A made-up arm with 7 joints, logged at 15 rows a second.
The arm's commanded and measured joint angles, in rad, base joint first. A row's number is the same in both.
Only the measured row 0 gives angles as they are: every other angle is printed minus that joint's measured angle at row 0.
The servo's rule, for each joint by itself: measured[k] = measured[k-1] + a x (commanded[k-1-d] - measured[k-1]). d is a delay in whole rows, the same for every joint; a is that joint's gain. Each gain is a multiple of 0.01, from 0.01 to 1. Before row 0 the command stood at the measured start. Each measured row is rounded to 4 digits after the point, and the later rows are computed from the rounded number. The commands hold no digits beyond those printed.
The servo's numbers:
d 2
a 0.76 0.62 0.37 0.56 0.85 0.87 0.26
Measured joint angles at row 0:
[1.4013 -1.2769 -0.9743 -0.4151 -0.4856 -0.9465 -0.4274]
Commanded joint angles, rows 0 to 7:
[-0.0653 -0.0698 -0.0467 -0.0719 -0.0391 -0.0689 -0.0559]
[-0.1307 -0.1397 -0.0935 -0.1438 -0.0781 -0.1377 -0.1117]
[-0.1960 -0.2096 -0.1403 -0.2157 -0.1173 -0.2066 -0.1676]
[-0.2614 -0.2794 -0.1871 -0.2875 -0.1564 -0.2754 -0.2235]
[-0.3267 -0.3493 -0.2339 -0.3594 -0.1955 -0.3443 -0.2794]
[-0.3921 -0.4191 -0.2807 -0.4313 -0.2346 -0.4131 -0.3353]
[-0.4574 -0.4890 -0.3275 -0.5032 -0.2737 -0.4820 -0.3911]
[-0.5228 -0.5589 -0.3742 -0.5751 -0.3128 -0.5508 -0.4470]
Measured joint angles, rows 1 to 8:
[0.0000 0.0000 0.0000 0.0000 0.0000 0.0000 0.0000]
[0.0000 0.0000 0.0000 0.0000 0.0000 0.0000 0.0000]
[-0.0496 -0.0433 -0.0173 -0.0403 -0.0332 -0.0599 -0.0145]
[-0.1112 -0.1031 -0.0455 -0.0983 -0.0714 -0.1276 -0.0398]
[-0.1756 -0.1691 -0.0806 -0.1640 -0.1104 -0.1963 -0.0730]
[-0.2408 -0.2375 -0.1200 -0.2332 -0.1495 -0.2651 -0.1121]
[-0.3061 -0.3068 -0.1621 -0.3039 -0.1886 -0.3340 -0.1556]
[-0.3715 -0.3764 -0.2060 -0.3752 -0.2277 -0.4028 -0.2023]

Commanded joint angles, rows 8 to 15:
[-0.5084 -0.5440 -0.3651 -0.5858 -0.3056 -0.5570 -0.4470]
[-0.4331 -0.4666 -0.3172 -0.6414 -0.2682 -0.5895 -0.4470]
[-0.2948 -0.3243 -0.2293 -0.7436 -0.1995 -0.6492 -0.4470]
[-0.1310 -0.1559 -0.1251 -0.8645 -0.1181 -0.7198 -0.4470]
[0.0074 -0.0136 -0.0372 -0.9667 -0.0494 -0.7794 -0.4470]
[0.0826 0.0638 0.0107 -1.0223 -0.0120 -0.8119 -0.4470]
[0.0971 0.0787 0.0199 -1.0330 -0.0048 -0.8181 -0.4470]
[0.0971 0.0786 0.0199 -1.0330 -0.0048 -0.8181 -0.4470]
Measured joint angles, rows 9 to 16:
[-0.4368 -0.4462 -0.2510 -0.4469 -0.2668 -0.4717 -0.2514]
[-0.5022 -0.5161 -0.2966 -0.5187 -0.3059 -0.5405 -0.3023]
[-0.5069 -0.5334 -0.3219 -0.5563 -0.3056 -0.5549 -0.3399]
[-0.4508 -0.4920 -0.3202 -0.6040 -0.2738 -0.5850 -0.3677]
[-0.3322 -0.3880 -0.2866 -0.6822 -0.2106 -0.6409 -0.3883]
[-0.1793 -0.2441 -0.2268 -0.7843 -0.1320 -0.7095 -0.4036]
[-0.0374 -0.1012 -0.1566 -0.8864 -0.0618 -0.7703 -0.4149]
[0.0538 0.0011 -0.0947 -0.9625 -0.0195 -0.8065 -0.4232]

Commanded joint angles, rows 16 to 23:
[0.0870 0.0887 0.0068 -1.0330 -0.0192 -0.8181 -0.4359]
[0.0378 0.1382 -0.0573 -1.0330 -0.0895 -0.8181 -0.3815]
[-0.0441 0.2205 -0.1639 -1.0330 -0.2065 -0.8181 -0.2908]
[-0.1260 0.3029 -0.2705 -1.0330 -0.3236 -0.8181 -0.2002]
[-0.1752 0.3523 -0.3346 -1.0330 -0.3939 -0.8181 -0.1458]
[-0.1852 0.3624 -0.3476 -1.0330 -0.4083 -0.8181 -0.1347]
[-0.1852 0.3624 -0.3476 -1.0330 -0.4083 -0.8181 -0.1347]
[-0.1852 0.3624 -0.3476 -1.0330 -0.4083 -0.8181 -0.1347]
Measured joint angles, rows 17 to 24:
[0.0867 0.0492 -0.0523 -1.0020 -0.0070 -0.8166 -0.4294]
[0.0946 0.0674 -0.0256 -1.0194 -0.0051 -0.8179 -0.4340]
[0.0888 0.0806 -0.0136 -1.0270 -0.0171 -0.8181 -0.4345]
[0.0500 0.1163 -0.0298 -1.0304 -0.0786 -0.8181 -0.4207]
[-0.0215 0.1809 -0.0794 -1.0319 -0.1873 -0.8181 -0.3869]
[-0.1009 0.2565 -0.1501 -1.0325 -0.3032 -0.8181 -0.3384]
[-0.1574 0.3159 -0.2184 -1.0328 -0.3803 -0.8181 -0.2883]
[-0.1785 0.3447 -0.2662 -1.0329 -0.4041 -0.8181 -0.2484]

